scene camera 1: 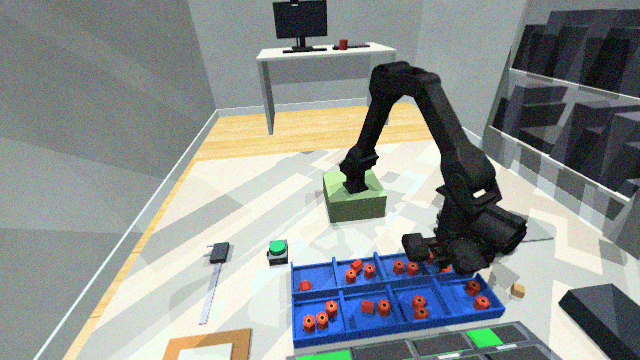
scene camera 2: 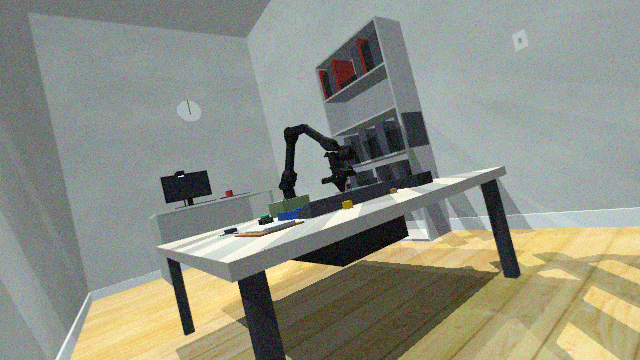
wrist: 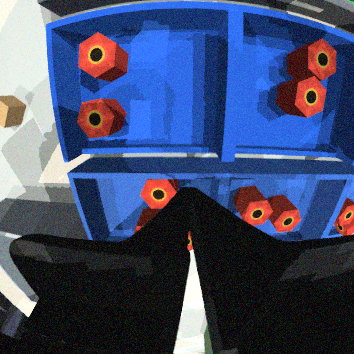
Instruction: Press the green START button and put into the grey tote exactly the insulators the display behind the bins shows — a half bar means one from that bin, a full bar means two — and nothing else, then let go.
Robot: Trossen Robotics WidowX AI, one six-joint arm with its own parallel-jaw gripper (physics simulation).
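Observation:
There's a grey scraper tool (scene camera 1: 219, 253) in the scene. The gripper (scene camera 1: 441, 267) is shut with nothing held in it, and you can also see it in the wrist view (wrist: 187, 194).

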